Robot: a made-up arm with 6 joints.
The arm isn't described. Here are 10 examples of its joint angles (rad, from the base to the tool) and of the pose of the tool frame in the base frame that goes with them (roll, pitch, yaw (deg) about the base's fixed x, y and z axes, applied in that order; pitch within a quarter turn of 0, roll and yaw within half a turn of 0; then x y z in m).
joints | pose
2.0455 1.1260 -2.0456 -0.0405 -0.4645 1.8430 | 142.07 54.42 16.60 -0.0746 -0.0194 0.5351
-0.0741 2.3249 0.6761 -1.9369 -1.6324 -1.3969 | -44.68 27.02 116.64 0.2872 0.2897 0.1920
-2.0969 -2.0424 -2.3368 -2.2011 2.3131 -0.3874 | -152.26 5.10 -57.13 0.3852 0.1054 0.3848
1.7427 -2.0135 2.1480 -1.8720 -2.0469 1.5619 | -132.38 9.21 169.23 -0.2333 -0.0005 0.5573
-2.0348 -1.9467 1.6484 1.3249 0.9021 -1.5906 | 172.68 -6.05 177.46 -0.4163 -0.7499 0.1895
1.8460 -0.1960 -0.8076 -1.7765 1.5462 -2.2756 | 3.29 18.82 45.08 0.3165 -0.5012 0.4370
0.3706 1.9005 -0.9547 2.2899 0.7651 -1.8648 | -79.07 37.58 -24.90 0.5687 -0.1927 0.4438
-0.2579 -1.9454 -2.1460 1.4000 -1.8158 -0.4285 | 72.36 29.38 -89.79 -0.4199 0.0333 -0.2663
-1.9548 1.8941 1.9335 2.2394 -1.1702 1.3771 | -22.62 -31.47 -169.82 0.4472 0.0275 0.2186
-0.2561 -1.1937 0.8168 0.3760 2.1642 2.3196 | 96.22 29.23 -35.90 -0.4260 0.6299 -0.5579
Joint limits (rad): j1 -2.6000..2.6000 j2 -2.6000..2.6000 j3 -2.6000..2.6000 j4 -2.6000..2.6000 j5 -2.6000..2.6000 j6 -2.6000..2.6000
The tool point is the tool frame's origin. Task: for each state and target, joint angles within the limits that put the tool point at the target. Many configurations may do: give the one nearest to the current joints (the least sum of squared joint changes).
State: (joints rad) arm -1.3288 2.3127 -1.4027 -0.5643 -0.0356 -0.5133
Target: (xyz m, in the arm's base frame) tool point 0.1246 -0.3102 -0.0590
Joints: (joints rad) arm -1.9116 2.6000 -1.2278 -0.7674 -0.8675 -0.4915
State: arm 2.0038 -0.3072 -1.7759 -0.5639 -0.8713 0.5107
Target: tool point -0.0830 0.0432 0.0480
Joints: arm 1.8649 -0.9455 -1.9195 0.0592 -0.1605 0.3962
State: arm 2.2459 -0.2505 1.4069 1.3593 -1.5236 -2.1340
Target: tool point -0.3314 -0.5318 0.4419
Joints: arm 2.4875 -0.4348 1.2801 1.2472 -1.9440 -2.1069
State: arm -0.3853 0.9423 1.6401 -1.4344 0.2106 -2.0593
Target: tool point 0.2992 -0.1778 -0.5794
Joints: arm -0.8595 1.4245 1.1752 -1.8959 0.4538 -2.1047
